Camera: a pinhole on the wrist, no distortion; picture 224 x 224 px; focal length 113.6 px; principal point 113.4 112.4 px. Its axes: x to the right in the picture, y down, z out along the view. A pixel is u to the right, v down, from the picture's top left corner.
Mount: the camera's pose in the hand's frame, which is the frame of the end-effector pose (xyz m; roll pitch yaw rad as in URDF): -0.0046 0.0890 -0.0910 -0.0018 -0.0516 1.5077
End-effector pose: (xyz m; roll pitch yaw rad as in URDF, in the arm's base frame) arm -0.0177 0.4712 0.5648 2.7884 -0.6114 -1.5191
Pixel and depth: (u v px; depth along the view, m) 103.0 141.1 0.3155
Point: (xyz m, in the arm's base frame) -0.1385 0.4265 0.3575
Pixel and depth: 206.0 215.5 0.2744
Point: -0.3866 0.6069 0.3665
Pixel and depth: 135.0 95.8 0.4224
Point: -0.2575 0.2575 0.3824
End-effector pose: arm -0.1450 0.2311 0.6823 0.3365 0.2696 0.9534
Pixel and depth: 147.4 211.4 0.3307
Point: -0.3401 0.1251 1.0409
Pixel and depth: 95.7 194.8 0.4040
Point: -0.2033 0.0120 1.0515
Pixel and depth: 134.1 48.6 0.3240
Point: -0.0333 0.4491 0.8874
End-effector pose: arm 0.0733 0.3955 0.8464 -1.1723 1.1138 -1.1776
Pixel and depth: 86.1 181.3 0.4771
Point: 0.3940 0.5022 1.1960
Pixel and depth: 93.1 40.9 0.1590
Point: 0.1564 0.4020 0.7558
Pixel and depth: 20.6 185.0 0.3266
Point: 0.2443 0.3320 1.1653
